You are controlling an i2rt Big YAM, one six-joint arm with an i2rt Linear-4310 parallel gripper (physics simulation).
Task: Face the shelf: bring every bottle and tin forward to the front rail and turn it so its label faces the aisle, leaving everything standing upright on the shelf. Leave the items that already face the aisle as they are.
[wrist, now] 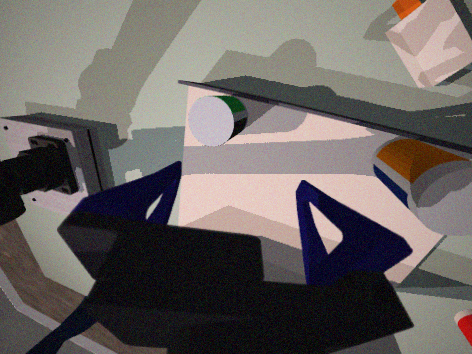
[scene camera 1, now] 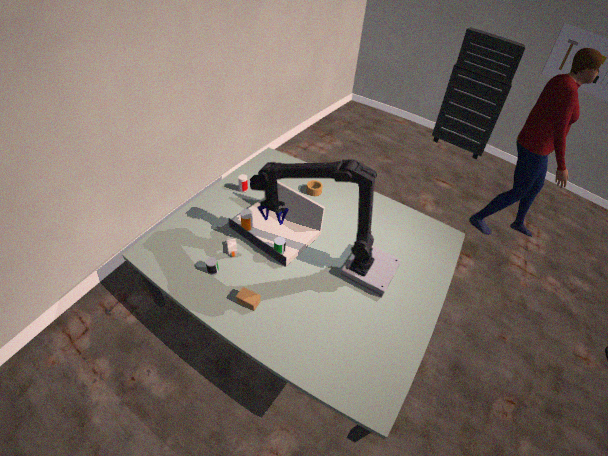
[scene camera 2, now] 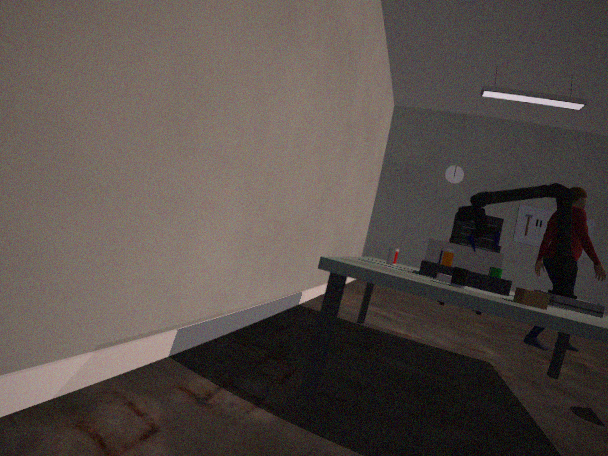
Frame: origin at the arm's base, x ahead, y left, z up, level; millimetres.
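Where they show: gripper, between the fingertips: [wrist: 241, 177] [scene camera 1: 273, 222] [scene camera 2: 485, 250]; arm's base, origin of its link: [wrist: 57, 164] [scene camera 1: 361, 264] [scene camera 2: 561, 295].
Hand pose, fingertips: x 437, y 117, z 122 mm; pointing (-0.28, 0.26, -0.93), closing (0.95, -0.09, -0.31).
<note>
Each offset is from my fingertips to the top centre of the thing. "spot": to the spot under its first point. Level surfaces: height alone.
My gripper [scene camera 1: 274, 221] [scene camera 2: 486, 246] [wrist: 241, 177] is open and empty, pointing down above the shelf floor {dz -138 mm} [scene camera 1: 292, 232] [wrist: 270, 187]. A green-and-black tin with a pale top {dx -57, dy +27, dz -68 mm} [scene camera 1: 279, 246] [scene camera 2: 495, 272] [wrist: 212, 121] stands upright at the dark front rail {dx +77, dy +44, dz -109 mm} [scene camera 1: 260, 244] [wrist: 380, 128], near the shelf's end by the arm base. In the wrist view its green part faces mostly to the rail, with black beside it. An orange bottle with a grey top {spot: dx +150, dy +24, dz -61 mm} [scene camera 1: 246, 221] [scene camera 2: 447, 258] [wrist: 410, 155] stands upright near the rail's other end; a blue strip shows on its side away from the rail.
Outside the rail are a white box with an orange part {dx +155, dy +139, dz -148 mm} [scene camera 1: 231, 246] [wrist: 430, 40], a dark tin {dx +146, dy +297, dz -106 mm} [scene camera 1: 212, 267] and an orange-brown block {dx -101, dy +331, dz -126 mm} [scene camera 1: 248, 298] [scene camera 2: 531, 298]. A red-and-white tin {dx +426, dy -270, dz -80 mm} [scene camera 1: 243, 183] [scene camera 2: 395, 257] and a ring {dx +67, dy -519, dz -126 mm} [scene camera 1: 310, 191] stand beyond the grey back board [scene camera 1: 302, 212].
</note>
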